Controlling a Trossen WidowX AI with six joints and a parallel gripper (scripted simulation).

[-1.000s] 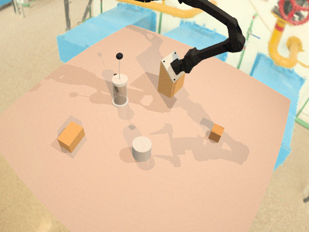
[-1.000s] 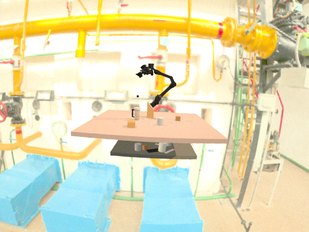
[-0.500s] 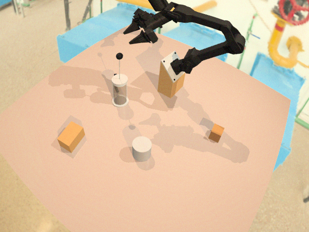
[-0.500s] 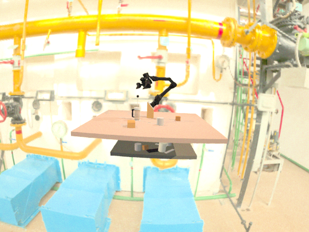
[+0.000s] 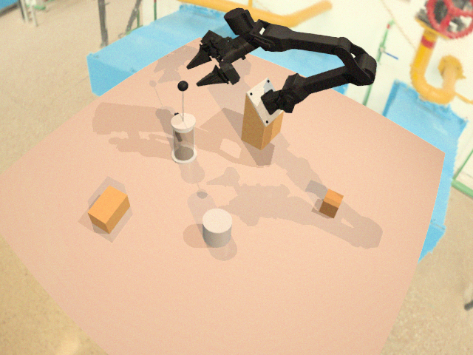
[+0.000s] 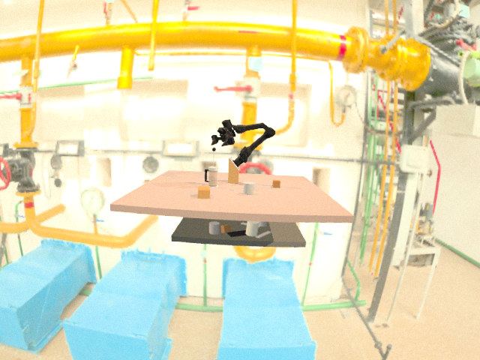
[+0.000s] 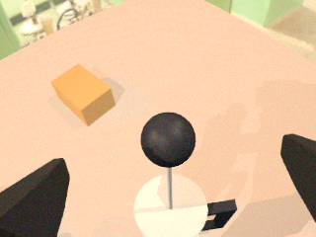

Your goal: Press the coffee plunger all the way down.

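The coffee press is 160 mm below my gripper tip, 30 mm to the right of it and 10 mm ahead of it. From my gripper tip the other things lie so: orange box: 330 mm ahead, 260 mm below, 30 mm to the right.
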